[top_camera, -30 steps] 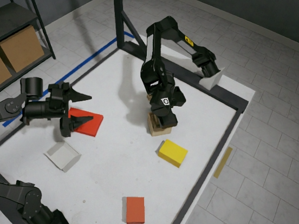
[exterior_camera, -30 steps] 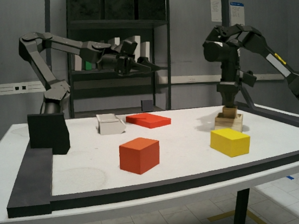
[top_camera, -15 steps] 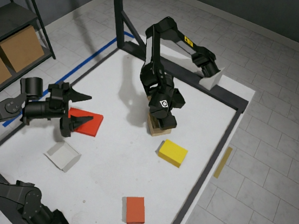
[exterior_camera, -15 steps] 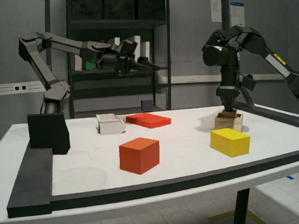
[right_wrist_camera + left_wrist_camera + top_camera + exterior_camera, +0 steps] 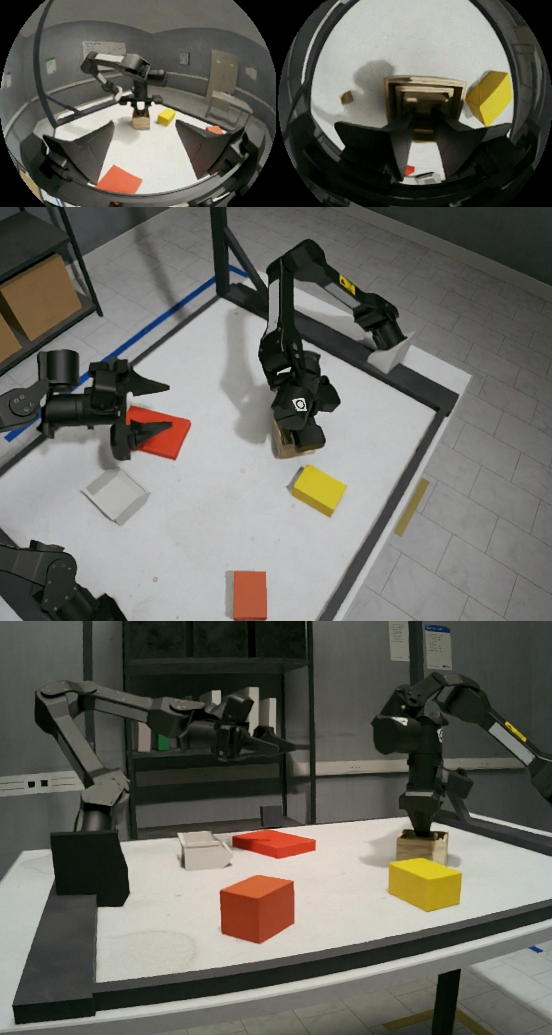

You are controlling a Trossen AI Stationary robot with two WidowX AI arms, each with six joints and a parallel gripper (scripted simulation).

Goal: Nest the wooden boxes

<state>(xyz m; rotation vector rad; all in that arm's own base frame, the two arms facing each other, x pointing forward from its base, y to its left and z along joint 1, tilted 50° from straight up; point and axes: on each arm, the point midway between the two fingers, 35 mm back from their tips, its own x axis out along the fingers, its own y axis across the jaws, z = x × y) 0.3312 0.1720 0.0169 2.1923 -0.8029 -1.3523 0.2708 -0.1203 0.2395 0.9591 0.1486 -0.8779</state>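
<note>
The medium wooden box lies 6 cm below my left hand. Also, from my left hand: biggest wooden box: 7 cm below; then small wooden box: 4 cm below; then tiny wooden box: 13 cm behind, 9 cm to the left, 8 cm below.
</note>
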